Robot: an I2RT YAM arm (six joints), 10 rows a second.
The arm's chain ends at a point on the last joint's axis. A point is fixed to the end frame.
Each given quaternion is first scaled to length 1.
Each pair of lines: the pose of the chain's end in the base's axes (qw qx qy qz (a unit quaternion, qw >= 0); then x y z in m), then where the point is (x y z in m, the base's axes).
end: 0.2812, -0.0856, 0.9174, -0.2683, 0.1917, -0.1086, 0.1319
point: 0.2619 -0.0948 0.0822
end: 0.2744, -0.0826, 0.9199, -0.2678, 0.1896, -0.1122, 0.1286
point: 0.2593 -0.0989 0.0781
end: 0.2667, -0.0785, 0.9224, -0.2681, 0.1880, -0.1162, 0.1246
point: 0.2572 -0.1037 0.0732
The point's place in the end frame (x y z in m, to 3 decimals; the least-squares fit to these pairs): -0.039 0.038 0.068
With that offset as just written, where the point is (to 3 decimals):
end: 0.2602, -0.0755, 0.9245, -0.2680, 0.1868, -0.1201, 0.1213
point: 0.256 -0.108 0.069
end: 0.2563, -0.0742, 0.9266, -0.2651, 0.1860, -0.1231, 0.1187
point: 0.254 -0.111 0.066
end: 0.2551, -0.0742, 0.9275, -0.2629, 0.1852, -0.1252, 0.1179
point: 0.253 -0.113 0.065
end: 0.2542, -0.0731, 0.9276, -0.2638, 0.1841, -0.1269, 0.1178
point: 0.252 -0.115 0.065
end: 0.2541, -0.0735, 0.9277, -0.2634, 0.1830, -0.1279, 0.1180
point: 0.251 -0.116 0.065
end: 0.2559, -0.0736, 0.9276, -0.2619, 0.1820, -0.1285, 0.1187
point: 0.250 -0.116 0.066
